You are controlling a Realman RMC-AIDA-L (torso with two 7-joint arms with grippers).
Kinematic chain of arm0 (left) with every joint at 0, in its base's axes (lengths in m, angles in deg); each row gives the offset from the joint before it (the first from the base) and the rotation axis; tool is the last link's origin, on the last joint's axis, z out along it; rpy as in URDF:
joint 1: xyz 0 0 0.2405 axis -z
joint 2: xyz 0 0 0 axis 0.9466 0.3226 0
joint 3: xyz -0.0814 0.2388 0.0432 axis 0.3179 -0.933 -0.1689
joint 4: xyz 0 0 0 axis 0.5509 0.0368 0.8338
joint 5: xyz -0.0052 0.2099 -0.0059 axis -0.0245 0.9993 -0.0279
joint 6: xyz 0 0 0 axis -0.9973 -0.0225 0.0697
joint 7: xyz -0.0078 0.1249 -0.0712 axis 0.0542 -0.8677 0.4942
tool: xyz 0 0 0 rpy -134.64 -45.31 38.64
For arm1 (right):
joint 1: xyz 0 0 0.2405 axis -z
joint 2: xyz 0 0 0 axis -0.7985 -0.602 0
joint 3: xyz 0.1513 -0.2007 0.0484 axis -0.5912 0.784 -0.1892
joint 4: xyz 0 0 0 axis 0.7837 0.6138 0.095
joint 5: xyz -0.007 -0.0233 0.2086 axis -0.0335 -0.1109 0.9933
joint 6: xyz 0 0 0 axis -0.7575 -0.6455 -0.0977
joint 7: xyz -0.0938 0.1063 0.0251 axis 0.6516 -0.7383 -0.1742
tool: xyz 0 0 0 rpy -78.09 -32.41 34.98
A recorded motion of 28 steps. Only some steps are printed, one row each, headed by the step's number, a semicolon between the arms.
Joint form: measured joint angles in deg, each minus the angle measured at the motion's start. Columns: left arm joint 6, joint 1, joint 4, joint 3, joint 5, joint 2, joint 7; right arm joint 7, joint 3, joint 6, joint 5, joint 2, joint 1, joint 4.
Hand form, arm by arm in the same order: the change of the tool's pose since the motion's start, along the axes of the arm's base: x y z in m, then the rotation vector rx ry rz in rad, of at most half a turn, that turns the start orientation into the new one. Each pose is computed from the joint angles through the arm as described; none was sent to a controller.
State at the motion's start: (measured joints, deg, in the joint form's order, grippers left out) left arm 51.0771 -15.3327 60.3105 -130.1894 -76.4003 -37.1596 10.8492; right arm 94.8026 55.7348 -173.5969 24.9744 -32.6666 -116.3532 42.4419
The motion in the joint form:
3: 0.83 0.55 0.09 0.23 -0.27 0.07 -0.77; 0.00 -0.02 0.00 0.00 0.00 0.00 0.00
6: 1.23 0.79 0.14 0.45 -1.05 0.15 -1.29; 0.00 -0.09 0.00 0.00 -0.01 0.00 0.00
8: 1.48 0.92 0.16 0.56 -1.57 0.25 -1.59; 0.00 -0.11 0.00 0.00 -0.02 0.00 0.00
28: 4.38 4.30 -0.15 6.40 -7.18 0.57 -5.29; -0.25 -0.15 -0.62 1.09 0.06 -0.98 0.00
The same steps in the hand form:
3: 0.0042 0.0005 0.0006 -0.0159 -0.0033 -0.0083; 0.0000 0.0000 0.0000 0.0001 0.0003 -0.0001
6: 0.0071 0.0005 0.0002 -0.0246 -0.0168 -0.0113; -0.0001 0.0000 0.0000 0.0005 0.0014 -0.0006
8: 0.0087 0.0006 0.0003 -0.0293 -0.0250 -0.0125; -0.0001 0.0000 -0.0001 0.0005 0.0018 -0.0007
28: 0.0420 0.0065 -0.0004 -0.0664 -0.1817 -0.0300; -0.0099 0.0015 -0.0002 -0.0065 0.0210 0.0089

